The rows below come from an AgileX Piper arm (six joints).
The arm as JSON. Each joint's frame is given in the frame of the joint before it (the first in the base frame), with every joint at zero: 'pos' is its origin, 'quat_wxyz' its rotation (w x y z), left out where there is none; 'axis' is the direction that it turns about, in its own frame. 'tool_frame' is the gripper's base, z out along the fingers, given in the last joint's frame.
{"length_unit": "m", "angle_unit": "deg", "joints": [
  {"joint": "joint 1", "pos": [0.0, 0.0, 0.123], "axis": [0.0, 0.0, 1.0]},
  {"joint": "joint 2", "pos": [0.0, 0.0, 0.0], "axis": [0.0, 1.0, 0.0]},
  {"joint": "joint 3", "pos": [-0.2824, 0.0, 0.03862], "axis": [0.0, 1.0, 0.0]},
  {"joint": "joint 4", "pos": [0.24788, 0.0, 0.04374], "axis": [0.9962, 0.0, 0.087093]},
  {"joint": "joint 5", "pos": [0.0, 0.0, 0.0], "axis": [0.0, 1.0, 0.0]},
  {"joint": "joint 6", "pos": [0.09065, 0.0, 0.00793], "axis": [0.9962, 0.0, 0.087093]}
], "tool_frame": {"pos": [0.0, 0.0, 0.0], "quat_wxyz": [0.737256, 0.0, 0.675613, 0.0]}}
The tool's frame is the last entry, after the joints.
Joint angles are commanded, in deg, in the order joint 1, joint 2, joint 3, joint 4, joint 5, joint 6. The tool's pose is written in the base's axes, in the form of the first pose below.
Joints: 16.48, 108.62, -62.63, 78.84, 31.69, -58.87
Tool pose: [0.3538 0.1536 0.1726], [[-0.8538 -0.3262 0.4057], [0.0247 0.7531 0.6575], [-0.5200 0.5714 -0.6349]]
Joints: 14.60, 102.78, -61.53, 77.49, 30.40, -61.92
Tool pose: [0.3494 0.1375 0.2049], [[-0.7809 -0.3927 0.4858], [0.0087 0.7708 0.6371], [-0.6247 0.5017 -0.5984]]
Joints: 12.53, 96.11, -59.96, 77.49, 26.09, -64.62
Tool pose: [0.3428 0.1162 0.2391], [[-0.6841 -0.4014 0.6090], [0.0325 0.8174 0.5752], [-0.7287 0.4132 -0.5461]]
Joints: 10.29, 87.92, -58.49, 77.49, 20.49, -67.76
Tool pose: [0.3295 0.0914 0.2814], [[-0.5437 -0.3821 0.7472], [0.0493 0.8742 0.4830], [-0.8378 0.2994 -0.4565]]
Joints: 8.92, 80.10, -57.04, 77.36, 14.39, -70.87
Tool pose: [0.3097 0.0709 0.3190], [[-0.3961 -0.3335 0.8555], [0.0421 0.9241 0.3797], [-0.9172 0.1864 -0.3520]]
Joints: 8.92, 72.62, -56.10, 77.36, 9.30, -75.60
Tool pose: [0.2842 0.0591 0.3544], [[-0.2403 -0.2980 0.9238], [-0.0099 0.9524 0.3046], [-0.9707 0.0641 -0.2318]]
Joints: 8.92, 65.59, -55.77, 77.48, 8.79, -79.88
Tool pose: [0.2543 0.0536 0.3864], [[-0.1026 -0.3045 0.9470], [-0.0605 0.9521 0.2996], [-0.9929 -0.0266 -0.1161]]
